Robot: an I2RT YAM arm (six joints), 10 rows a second.
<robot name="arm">
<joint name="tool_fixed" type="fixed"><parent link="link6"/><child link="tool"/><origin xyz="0 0 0" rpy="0 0 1.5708"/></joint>
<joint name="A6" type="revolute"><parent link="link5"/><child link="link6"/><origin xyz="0.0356 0 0.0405" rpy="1.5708 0 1.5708"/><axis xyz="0 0 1"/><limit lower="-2.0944" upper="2.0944"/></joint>
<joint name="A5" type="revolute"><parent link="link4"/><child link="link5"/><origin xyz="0.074 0.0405 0.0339" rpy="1.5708 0 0"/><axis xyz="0 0 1"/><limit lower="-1.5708" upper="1.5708"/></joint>
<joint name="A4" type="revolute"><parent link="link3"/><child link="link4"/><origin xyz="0.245 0.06 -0.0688" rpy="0 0 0"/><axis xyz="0 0 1"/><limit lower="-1.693" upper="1.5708"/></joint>
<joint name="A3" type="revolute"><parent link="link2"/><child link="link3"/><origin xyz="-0.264 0 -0.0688" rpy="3.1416 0 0"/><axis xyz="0 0 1"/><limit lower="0" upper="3.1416"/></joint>
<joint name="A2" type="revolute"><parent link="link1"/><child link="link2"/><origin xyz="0.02 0.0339 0.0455" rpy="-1.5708 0 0"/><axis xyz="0 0 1"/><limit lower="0" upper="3.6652"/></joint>
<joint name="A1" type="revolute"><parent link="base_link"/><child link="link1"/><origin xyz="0 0 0.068" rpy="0 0 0"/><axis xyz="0 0 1"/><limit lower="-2.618" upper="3.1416"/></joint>
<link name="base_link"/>
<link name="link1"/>
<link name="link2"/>
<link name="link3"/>
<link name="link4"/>
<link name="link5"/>
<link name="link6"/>
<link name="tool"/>
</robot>
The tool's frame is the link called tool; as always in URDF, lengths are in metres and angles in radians.
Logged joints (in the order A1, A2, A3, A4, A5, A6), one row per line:
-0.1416 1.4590 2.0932 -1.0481 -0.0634 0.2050
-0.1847 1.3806 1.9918 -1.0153 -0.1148 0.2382
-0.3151 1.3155 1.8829 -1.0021 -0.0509 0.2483
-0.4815 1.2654 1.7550 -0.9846 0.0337 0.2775
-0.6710 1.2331 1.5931 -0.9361 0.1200 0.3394
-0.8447 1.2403 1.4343 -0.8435 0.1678 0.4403
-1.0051 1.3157 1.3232 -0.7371 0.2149 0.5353
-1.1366 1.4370 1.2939 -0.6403 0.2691 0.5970
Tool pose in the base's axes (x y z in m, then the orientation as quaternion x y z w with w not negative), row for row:
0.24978 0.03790 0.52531 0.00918 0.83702 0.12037 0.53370
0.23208 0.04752 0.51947 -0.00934 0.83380 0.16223 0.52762
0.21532 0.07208 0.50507 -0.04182 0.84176 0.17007 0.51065
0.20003 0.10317 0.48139 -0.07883 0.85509 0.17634 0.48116
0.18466 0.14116 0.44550 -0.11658 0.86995 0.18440 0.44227
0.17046 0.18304 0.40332 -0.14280 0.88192 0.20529 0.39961
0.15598 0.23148 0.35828 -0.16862 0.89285 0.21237 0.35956
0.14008 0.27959 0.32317 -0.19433 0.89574 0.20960 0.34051
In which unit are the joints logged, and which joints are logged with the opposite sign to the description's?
The joints are logged in radians. Opposite sign: A1.
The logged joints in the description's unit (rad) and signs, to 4 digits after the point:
0.1416 1.4590 2.0932 -1.0481 -0.0634 0.2050
0.1847 1.3806 1.9918 -1.0153 -0.1148 0.2382
0.3151 1.3155 1.8829 -1.0021 -0.0509 0.2483
0.4815 1.2654 1.7550 -0.9846 0.0337 0.2775
0.6710 1.2331 1.5931 -0.9361 0.1200 0.3394
0.8447 1.2403 1.4343 -0.8435 0.1678 0.4403
1.0051 1.3157 1.3232 -0.7371 0.2149 0.5353
1.1366 1.4370 1.2939 -0.6403 0.2691 0.5970

